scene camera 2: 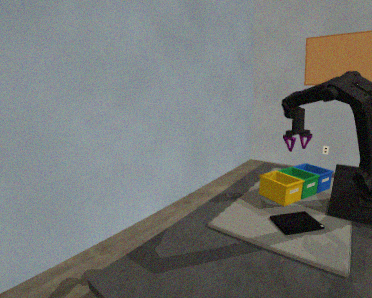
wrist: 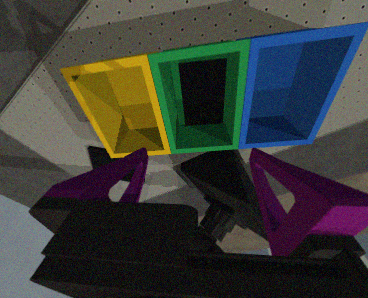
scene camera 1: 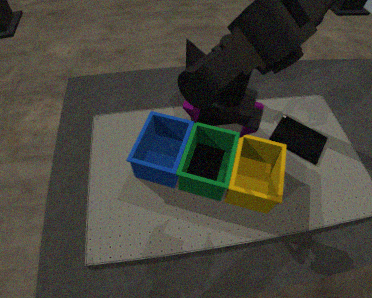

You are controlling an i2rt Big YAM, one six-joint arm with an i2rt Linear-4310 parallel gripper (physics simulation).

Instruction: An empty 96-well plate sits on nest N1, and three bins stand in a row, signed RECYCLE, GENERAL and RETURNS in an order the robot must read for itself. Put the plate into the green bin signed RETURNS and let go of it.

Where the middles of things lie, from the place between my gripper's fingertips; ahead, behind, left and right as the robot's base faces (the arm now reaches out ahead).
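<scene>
You'd find my gripper 21 cm above the black 96-well plate [scene camera 1: 206,161] and 3 cm past it.
</scene>
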